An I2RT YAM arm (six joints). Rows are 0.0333 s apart.
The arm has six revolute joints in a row. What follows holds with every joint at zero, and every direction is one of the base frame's. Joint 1 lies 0.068 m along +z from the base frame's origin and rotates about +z. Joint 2 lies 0.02 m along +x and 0.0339 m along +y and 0.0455 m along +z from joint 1 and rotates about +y. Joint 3 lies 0.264 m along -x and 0.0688 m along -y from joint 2 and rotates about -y. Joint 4 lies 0.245 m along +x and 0.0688 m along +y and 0.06 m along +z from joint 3 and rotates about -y. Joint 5 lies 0.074 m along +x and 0.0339 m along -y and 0.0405 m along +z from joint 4 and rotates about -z. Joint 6 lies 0.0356 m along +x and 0.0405 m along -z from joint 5 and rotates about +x. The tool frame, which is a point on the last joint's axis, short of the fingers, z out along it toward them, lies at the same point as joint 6; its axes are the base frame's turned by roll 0, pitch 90 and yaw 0 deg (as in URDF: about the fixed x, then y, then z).
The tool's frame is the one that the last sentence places.
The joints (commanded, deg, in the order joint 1, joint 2, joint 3, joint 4, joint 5, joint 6), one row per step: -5.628 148.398 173.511 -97.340 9.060 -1.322; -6.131 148.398 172.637 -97.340 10.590 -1.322; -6.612 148.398 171.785 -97.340 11.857 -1.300; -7.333 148.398 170.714 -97.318 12.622 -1.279; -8.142 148.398 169.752 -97.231 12.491 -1.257; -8.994 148.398 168.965 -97.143 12.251 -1.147; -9.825 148.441 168.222 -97.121 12.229 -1.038; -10.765 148.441 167.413 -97.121 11.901 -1.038; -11.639 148.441 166.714 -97.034 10.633 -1.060; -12.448 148.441 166.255 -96.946 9.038 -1.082; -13.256 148.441 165.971 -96.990 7.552 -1.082; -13.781 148.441 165.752 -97.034 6.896 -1.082; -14.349 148.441 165.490 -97.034 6.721 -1.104
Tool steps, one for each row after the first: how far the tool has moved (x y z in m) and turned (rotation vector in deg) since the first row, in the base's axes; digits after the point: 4 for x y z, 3 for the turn. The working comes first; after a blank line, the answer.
Tool pose at each row, in the base's axes (x y z in m, rotation vector in deg; the steps are taken from these numbers as rounded here): 0.4717 -0.0521 0.3062 8.102 162.027 -14.366; 0.4719 -0.0573 0.3028 9.082 162.795 -16.652; 0.4720 -0.0621 0.2996 9.987 163.541 -18.565; 0.4720 -0.0686 0.2953 11.104 164.521 -19.813; 0.4718 -0.0753 0.2915 12.202 165.406 -19.771; 0.4713 -0.0823 0.2883 13.501 166.095 -19.546; 0.4707 -0.0892 0.2849 14.813 166.822 -19.618; 0.4697 -0.0968 0.2815 16.092 167.629 -19.255; 0.4688 -0.1033 0.2786 17.135 168.281 -17.484; 0.4679 -0.1090 0.2765 18.065 168.659 -15.213; 0.4666 -0.1147 0.2752 19.056 168.932 -13.089; 0.4657 -0.1186 0.2743 19.749 169.137 -12.154; 0.4646 -0.1231 0.2732 20.544 169.337 -11.935

0.0002 -0.0052 -0.0034 -1.363 1.019 -0.959; 0.0003 -0.0100 -0.0066 -2.471 1.997 -1.818; 0.0003 -0.0165 -0.0109 -3.072 3.133 -2.750; 0.0001 -0.0232 -0.0147 -2.822 4.005 -3.517; -0.0004 -0.0302 -0.0179 -2.455 4.666 -4.388; -0.0010 -0.0371 -0.0213 -2.279 5.416 -5.295; -0.0020 -0.0447 -0.0247 -1.813 6.194 -6.129; -0.0029 -0.0512 -0.0276 -0.468 6.638 -6.649; -0.0038 -0.0569 -0.0297 1.159 6.774 -7.036; -0.0051 -0.0626 -0.0310 2.683 6.855 -7.479; -0.0060 -0.0665 -0.0319 3.388 6.997 -7.847; -0.0071 -0.0710 -0.0330 3.632 7.213 -8.355
